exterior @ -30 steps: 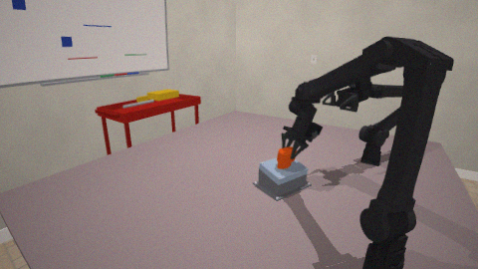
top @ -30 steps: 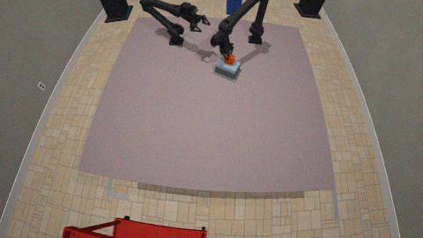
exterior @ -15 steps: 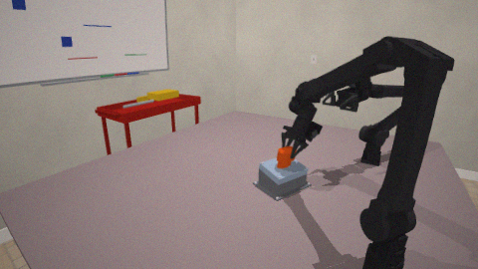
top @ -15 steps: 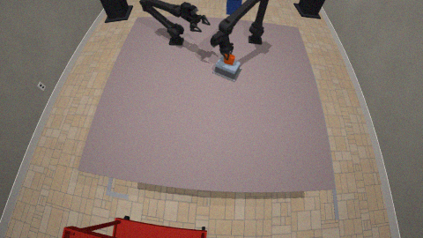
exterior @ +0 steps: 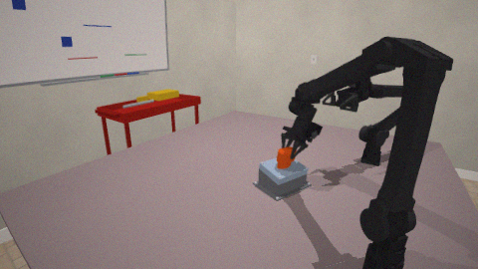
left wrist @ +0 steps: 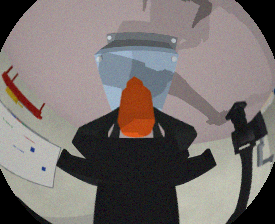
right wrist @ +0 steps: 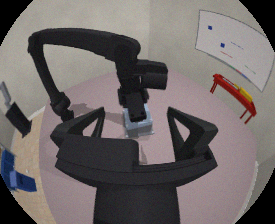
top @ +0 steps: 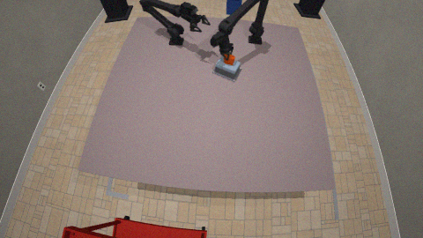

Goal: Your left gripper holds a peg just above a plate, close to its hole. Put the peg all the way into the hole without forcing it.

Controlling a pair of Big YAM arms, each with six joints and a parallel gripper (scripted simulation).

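Observation:
My left hand is 60 mm above the light blue plate and 10 mm short of it. From my left hand the other things lie so: orange peg: 20 mm below, 10 mm ahead.

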